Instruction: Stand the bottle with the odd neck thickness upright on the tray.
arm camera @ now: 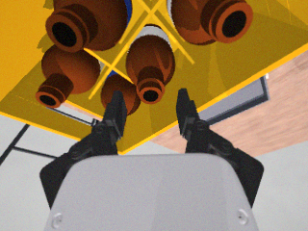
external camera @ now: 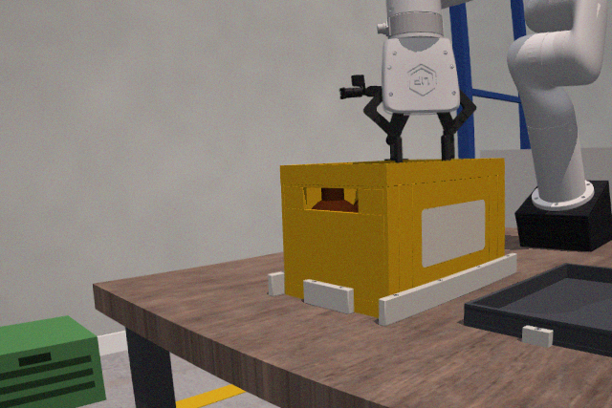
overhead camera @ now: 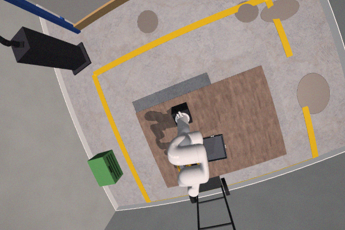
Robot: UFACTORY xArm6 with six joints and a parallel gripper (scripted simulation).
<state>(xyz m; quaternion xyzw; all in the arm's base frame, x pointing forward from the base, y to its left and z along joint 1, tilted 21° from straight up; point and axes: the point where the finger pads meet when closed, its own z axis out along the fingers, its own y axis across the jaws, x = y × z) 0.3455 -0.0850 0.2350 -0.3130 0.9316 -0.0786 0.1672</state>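
Now: hand 10 cm above the yellow crate, 4 cm to the left of it and 1 cm past it. Round my hand: dark tray (23 cm to the left, 17 cm below, 2 cm ahead).
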